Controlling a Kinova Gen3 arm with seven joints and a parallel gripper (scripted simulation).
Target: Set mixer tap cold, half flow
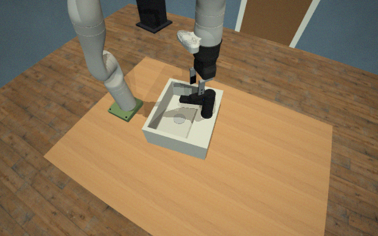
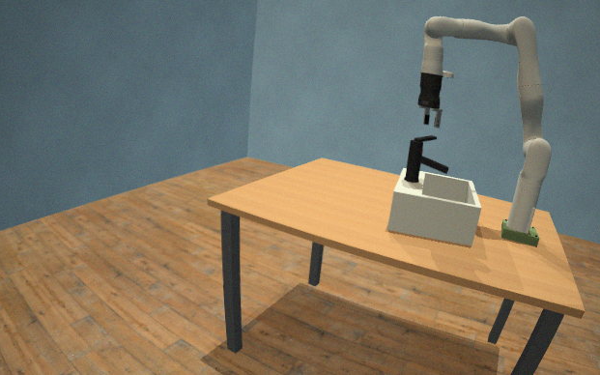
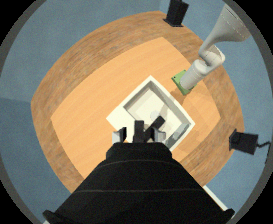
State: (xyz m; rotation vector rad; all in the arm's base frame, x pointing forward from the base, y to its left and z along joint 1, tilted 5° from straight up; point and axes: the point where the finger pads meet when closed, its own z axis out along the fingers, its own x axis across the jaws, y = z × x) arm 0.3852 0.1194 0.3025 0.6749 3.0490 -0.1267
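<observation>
Right now my hand is 60 mm above the lever, 20 mm to the right of it and 10 mm short of it. The rest, counted from my hand: black mixer tap (110 mm below, 40 mm to the left, 10 mm ahead); white basin (300 mm below, 90 mm behind, 20 mm to the left).
</observation>
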